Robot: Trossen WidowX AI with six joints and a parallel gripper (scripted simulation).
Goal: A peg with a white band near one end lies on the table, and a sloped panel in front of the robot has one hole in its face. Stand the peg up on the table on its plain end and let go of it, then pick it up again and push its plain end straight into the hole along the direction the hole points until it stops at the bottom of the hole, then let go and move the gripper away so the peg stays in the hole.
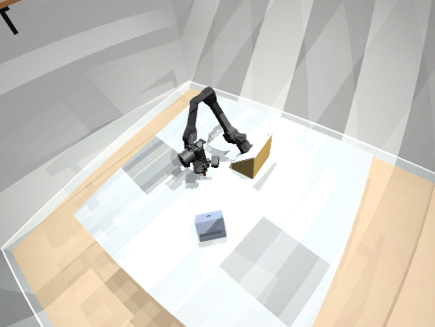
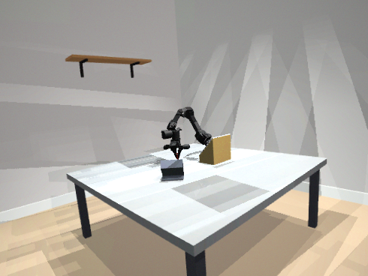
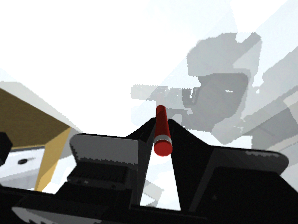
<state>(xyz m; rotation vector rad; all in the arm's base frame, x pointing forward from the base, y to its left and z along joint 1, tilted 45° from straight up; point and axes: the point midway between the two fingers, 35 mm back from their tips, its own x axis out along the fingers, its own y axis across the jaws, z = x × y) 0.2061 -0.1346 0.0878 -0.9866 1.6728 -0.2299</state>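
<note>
My gripper tip is 23 cm short of the grey sloped panel, 20 cm to the right of it and 1 cm below it. Also, from my gripper tip: red peg: 2 cm above.
</note>
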